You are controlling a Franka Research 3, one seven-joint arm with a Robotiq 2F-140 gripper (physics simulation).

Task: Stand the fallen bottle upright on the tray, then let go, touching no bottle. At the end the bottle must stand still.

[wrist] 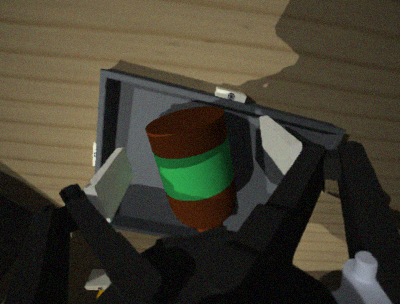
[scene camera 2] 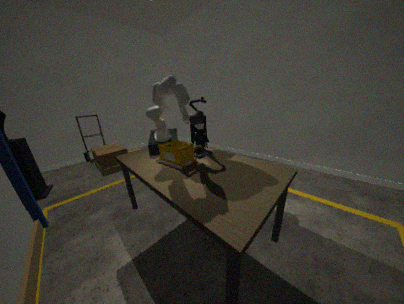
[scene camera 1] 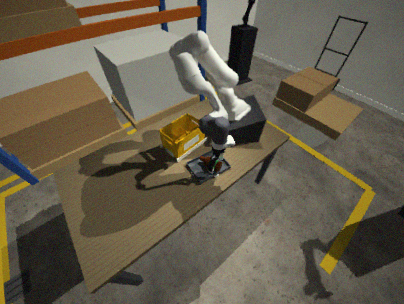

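Observation:
The brown bottle with a green band (scene camera 1: 205, 159) (scene camera 2: 197, 148) (wrist: 194, 172) lies on its side in the grey tray (scene camera 1: 196, 175) (wrist: 162, 84). In the wrist view its flat base points up the picture, and its neck end is mostly hidden behind the gripper's dark body. My gripper (wrist: 193, 146) is open and empty above the tray. Its two pale pads stand left and right of the bottle's body, with a gap on each side. In both scene views the fingers are too small and dark to tell their height over the bottle.
A yellow crate (scene camera 1: 182, 135) (scene camera 2: 176, 153) stands beside the tray on the wooden table (scene camera 1: 135, 220) (scene camera 2: 240, 200). A pale bottle-like thing with a round cap (wrist: 366, 270) shows in part at the lower right of the wrist view, near the gripper's right side. The arm's black base block (scene camera 1: 252, 122) stands behind.

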